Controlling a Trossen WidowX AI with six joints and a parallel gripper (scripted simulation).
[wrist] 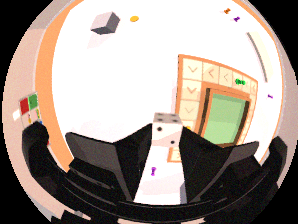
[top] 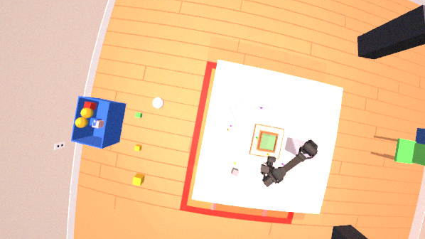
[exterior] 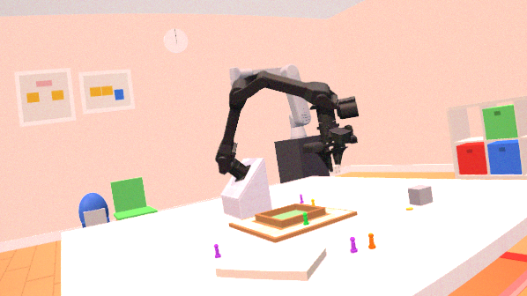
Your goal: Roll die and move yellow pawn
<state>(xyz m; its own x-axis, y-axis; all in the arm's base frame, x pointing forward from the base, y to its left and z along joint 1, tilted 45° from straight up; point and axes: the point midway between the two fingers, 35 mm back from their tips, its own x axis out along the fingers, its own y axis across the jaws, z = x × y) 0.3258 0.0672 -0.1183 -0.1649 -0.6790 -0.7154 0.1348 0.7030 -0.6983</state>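
Right now my gripper tip is 70 mm past the yellow pawn, 50 mm to the left of it and 100 mm above it. From my gripper tip the other things lie so: white die right at my gripper tip; green pawn 50 mm ahead, 200 mm to the right, 100 mm below; green tray floor 60 mm behind, 160 mm to the right, 120 mm below.
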